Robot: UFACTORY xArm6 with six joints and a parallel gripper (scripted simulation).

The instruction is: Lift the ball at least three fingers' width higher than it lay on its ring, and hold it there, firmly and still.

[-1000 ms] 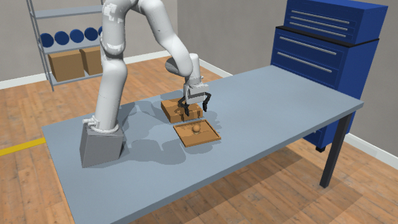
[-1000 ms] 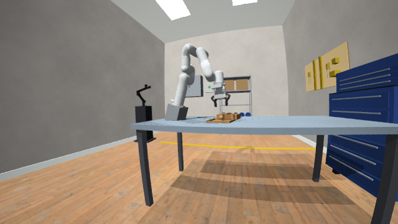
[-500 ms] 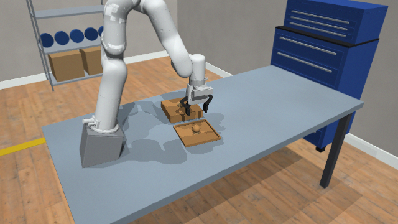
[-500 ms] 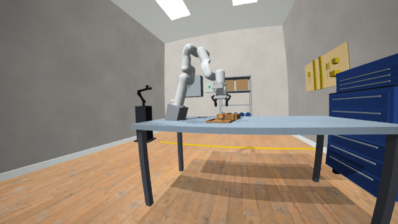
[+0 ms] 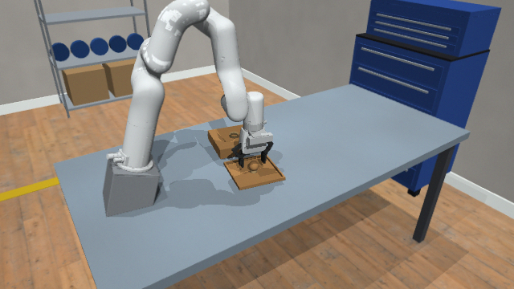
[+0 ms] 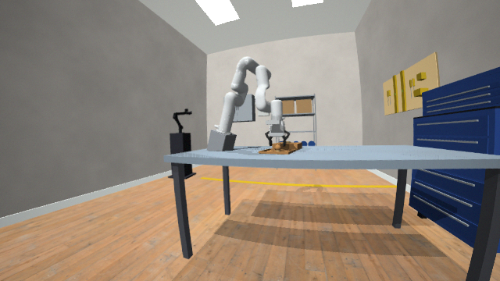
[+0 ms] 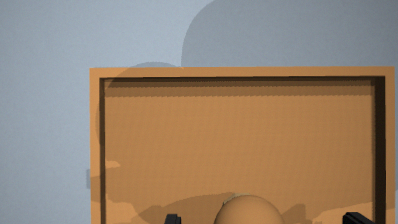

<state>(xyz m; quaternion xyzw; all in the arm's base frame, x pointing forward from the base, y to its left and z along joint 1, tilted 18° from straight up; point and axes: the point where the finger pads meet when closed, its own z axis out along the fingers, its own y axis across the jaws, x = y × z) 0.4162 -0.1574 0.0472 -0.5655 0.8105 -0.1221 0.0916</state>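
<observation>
My hand is 2 cm above the wooden ball. Round my hand: thick wooden block (22 cm to the left, 9 cm ahead, 1 cm below); shallow wooden tray (4 cm below).
</observation>
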